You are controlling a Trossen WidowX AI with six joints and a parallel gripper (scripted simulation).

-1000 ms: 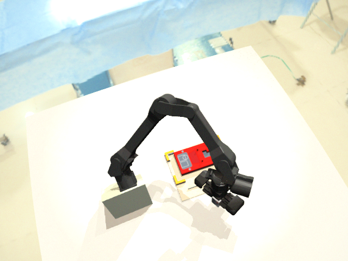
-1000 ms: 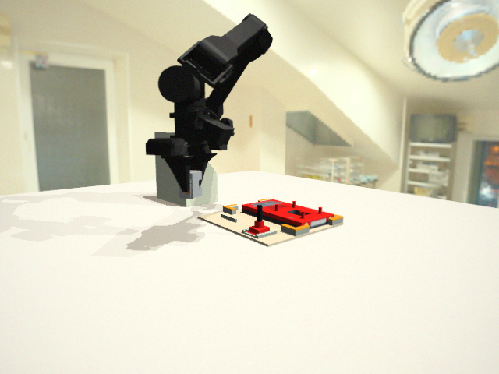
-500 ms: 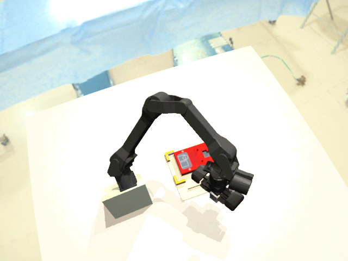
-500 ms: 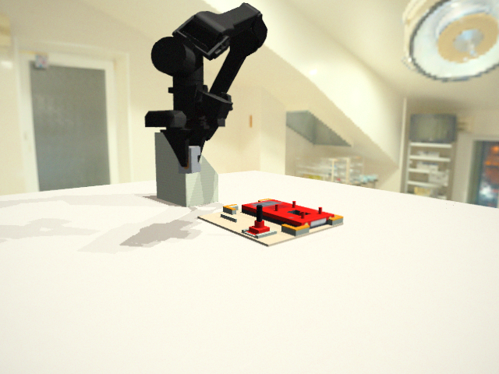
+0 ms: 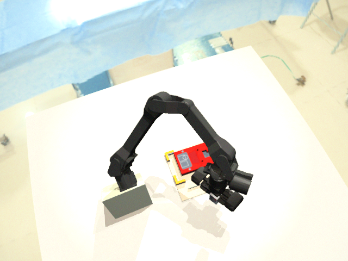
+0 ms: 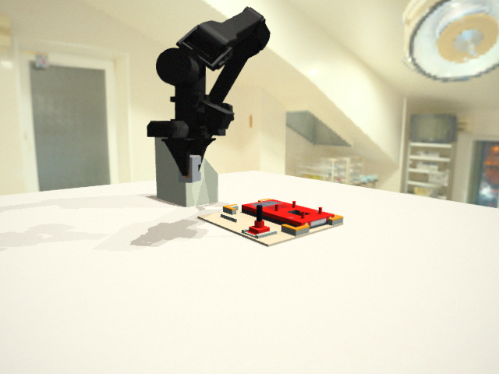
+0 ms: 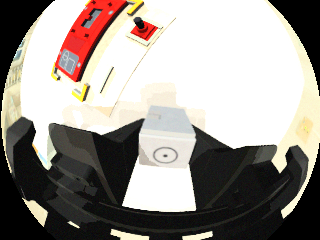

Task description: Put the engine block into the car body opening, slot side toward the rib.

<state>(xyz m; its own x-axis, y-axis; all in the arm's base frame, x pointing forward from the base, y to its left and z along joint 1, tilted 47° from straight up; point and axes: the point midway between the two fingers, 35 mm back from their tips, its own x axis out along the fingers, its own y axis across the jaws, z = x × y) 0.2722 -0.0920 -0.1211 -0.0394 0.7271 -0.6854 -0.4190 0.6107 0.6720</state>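
Right now my gripper tip is 100 mm to the right of the black post, 90 mm short of it and 90 mm above it. The rest, counted from my gripper tip: engine block (10 mm to the left, 10 mm above).
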